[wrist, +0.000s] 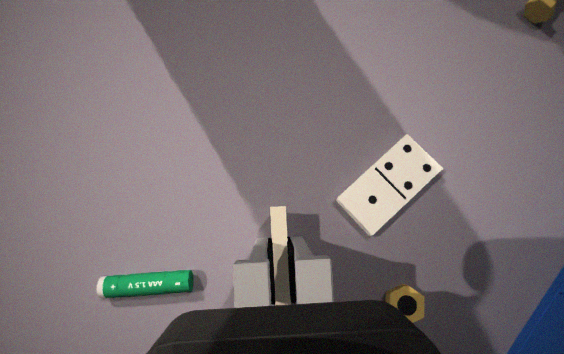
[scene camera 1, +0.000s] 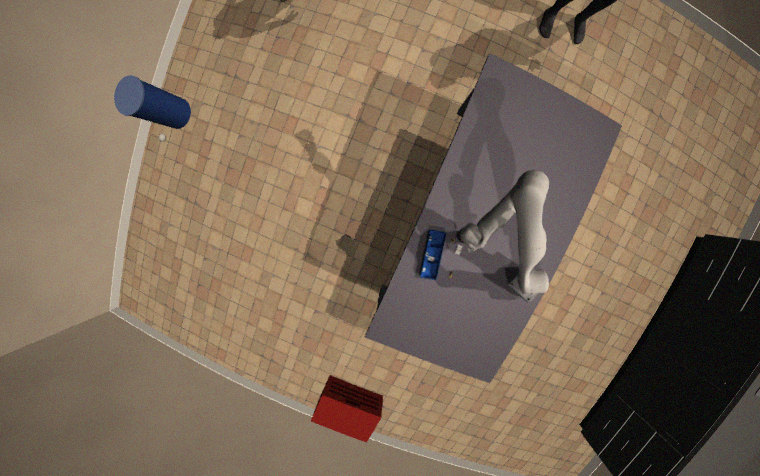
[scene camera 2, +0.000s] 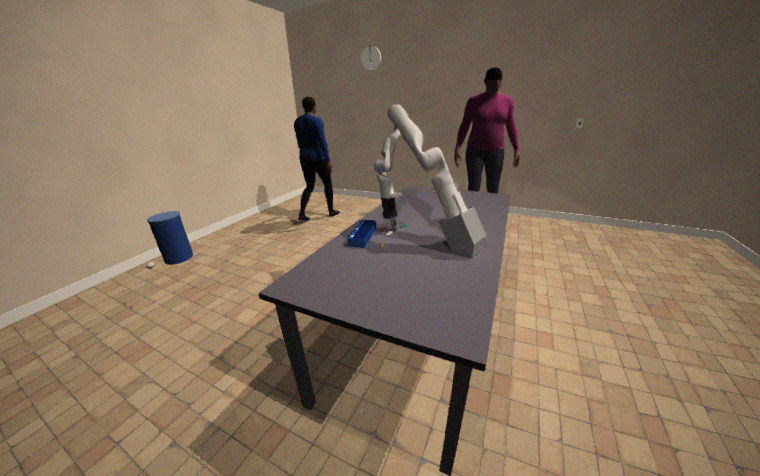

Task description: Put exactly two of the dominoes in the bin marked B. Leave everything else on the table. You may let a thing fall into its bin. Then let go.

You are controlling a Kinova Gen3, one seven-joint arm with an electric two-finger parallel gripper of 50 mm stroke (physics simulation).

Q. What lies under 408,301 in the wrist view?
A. A brass nut.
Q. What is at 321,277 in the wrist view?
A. My gripper.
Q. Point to a green battery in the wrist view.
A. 180,281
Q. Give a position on a blue three-compartment bin tray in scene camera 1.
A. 435,242
